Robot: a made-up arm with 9 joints. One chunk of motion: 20 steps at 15 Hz.
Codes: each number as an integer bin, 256 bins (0 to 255) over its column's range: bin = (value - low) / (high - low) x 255, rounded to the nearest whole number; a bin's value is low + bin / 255 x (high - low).
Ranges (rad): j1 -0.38..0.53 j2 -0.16..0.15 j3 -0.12..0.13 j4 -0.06..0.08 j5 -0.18..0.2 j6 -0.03..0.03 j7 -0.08..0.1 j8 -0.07..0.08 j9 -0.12..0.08
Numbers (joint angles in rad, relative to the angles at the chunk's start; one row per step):
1: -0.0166 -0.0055 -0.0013 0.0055 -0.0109 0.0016 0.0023 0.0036 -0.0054
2: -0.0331 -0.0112 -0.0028 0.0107 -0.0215 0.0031 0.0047 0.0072 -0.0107
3: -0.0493 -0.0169 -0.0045 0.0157 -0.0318 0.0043 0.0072 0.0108 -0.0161
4: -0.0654 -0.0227 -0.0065 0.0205 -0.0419 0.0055 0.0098 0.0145 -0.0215
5: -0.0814 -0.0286 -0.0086 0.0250 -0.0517 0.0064 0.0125 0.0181 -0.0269
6: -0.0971 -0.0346 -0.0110 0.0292 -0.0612 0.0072 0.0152 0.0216 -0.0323
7: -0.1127 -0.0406 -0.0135 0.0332 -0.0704 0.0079 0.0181 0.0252 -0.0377
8: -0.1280 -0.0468 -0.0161 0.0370 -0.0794 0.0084 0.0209 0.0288 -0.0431
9: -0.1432 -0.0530 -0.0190 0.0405 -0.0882 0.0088 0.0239 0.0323 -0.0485
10: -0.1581 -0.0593 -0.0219 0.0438 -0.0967 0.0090 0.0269 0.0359 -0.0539
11: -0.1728 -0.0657 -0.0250 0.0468 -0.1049 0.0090 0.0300 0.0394 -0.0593
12: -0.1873 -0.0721 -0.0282 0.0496 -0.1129 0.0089 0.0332 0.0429 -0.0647
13: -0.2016 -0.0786 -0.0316 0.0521 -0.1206 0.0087 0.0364 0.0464 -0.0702
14: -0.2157 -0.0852 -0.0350 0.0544 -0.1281 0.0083 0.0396 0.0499 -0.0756
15: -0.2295 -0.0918 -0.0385 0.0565 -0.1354 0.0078 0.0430 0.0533 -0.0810
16: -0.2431 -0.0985 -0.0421 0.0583 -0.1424 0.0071 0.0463 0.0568 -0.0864
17: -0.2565 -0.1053 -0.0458 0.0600 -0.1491 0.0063 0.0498 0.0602 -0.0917
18: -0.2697 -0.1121 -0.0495 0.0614 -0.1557 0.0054 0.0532 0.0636 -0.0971
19: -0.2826 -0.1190 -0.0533 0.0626 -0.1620 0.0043 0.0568 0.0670 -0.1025
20: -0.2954 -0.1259 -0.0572 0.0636 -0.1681 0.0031 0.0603 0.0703 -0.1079
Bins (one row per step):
1: 102 127 121 119 113 134 117 125 146
2: 97 122 120 129 106 141 120 131 139
3: 93 118 118 138 99 146 124 137 132
4: 88 113 116 147 93 151 127 144 126
5: 84 108 114 155 86 155 131 150 119
6: 79 103 111 162 80 158 135 156 112
7: 75 98 109 170 74 161 139 162 105
8: 71 93 106 177 68 163 143 168 98
9: 66 88 103 183 62 165 147 174 91
10: 62 83 100 189 56 166 151 180 84
11: 58 78 97 195 50 166 156 186 77
12: 54 72 94 200 45 165 160 192 71
13: 50 67 90 204 40 164 165 198 63
14: 46 62 87 208 35 163 169 204 57
15: 42 56 83 212 30 161 174 210 50
16: 38 51 79 215 25 158 179 216 43
17: 35 45 76 219 21 154 184 221 36
18: 31 39 72 221 16 150 189 227 29
19: 27 34 68 223 12 146 194 233 22
20: 24 28 64 225 8 141 199 239 15

